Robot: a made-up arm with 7 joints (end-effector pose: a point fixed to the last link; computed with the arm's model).
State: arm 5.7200 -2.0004 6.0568 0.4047 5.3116 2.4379 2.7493
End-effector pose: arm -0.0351 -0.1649 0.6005 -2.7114 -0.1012 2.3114
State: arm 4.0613 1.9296 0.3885 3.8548 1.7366 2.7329 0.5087
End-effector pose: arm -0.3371 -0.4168 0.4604 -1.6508 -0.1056 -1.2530
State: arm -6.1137 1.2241 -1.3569 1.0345 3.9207 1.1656 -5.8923
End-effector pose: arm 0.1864 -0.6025 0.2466 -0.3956 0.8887 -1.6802
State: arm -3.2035 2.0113 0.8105 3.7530 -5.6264 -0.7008 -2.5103
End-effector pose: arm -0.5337 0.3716 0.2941 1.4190 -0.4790 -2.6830
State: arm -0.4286 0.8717 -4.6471 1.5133 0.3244 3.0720 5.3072
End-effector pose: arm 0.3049 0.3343 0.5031 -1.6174 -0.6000 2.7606
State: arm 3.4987 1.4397 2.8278 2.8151 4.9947 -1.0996 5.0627
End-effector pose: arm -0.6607 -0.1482 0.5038 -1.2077 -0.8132 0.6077
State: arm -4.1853 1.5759 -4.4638 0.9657 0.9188 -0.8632 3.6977
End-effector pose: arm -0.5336 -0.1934 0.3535 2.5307 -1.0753 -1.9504
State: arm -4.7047 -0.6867 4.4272 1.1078 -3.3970 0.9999 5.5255
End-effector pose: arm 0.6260 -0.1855 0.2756 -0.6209 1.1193 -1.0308
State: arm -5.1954 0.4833 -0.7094 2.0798 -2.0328 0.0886 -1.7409
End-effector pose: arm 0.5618 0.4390 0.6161 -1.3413 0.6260 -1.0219
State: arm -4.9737 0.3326 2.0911 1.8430 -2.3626 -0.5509 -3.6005
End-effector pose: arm -0.4687 -0.0808 0.7877 -1.3010 -1.0568 1.9733
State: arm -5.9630 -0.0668 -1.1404 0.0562 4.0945 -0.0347 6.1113
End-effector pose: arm 0.1696 -0.0559 -0.0162 3.0333 -0.0172 1.5414
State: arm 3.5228 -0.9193 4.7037 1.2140 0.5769 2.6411 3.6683
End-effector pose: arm -0.1397 0.4326 0.4128 1.3516 -0.6578 0.2916
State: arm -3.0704 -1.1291 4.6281 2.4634 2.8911 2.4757 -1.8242
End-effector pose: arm 0.6171 0.2039 0.6315 1.2922 1.1604 -0.5066
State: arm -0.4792 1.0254 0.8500 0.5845 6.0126 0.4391 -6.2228
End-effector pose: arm 0.1697 0.3351 -0.0618 -2.3739 0.3698 0.6746
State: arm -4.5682 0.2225 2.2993 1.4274 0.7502 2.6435 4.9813
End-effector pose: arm -0.2522 -0.3647 0.5768 -1.9594 -0.6725 -0.8448
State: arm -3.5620 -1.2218 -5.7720 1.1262 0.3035 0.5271 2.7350
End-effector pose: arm -0.2377 -0.2346 0.8721 -1.3647 0.9084 1.7418
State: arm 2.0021 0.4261 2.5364 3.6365 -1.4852 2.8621 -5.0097
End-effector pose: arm -0.1435 0.4096 0.6947 -2.8069 0.7935 1.7296
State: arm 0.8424 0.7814 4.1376 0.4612 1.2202 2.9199 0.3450
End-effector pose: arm 0.1373 -0.2922 0.3065 -0.3369 1.2672 0.8184
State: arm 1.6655 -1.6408 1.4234 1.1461 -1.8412 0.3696 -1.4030
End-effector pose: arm -0.6221 -0.1300 0.3689 -1.0490 -0.1253 1.2872
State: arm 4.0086 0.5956 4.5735 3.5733 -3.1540 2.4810 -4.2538
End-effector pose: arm 0.0359 -0.4691 0.7233 2.9648 0.5714 -3.0039
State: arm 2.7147 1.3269 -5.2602 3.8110 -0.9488 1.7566 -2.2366
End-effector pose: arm -0.3944 0.5158 0.5406 2.6810 -0.0099 -1.8705
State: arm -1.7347 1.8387 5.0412 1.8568 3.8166 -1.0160 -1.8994
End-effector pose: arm -0.4808 -0.2091 -0.0043 2.5994 -0.8407 2.7174
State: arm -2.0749 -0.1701 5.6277 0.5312 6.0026 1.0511 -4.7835
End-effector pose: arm -0.3948 -0.1832 0.1188 2.7568 -0.0446 2.2751
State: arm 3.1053 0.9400 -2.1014 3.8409 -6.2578 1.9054 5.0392
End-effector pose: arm -0.5889 -0.2038 0.5716 0.8126 0.5798 2.6527
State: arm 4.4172 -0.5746 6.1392 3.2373 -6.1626 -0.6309 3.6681
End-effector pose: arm 0.1801 0.5345 0.7870 -1.0641 -0.9878 -0.7545
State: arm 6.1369 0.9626 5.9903 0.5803 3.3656 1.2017 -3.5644
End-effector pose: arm 0.1155 -0.1809 -0.1816 2.3606 -0.5868 0.2852
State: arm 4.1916 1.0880 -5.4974 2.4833 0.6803 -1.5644 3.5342
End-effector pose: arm -0.2647 -0.5884 0.4805 1.3422 -0.3662 -1.5509
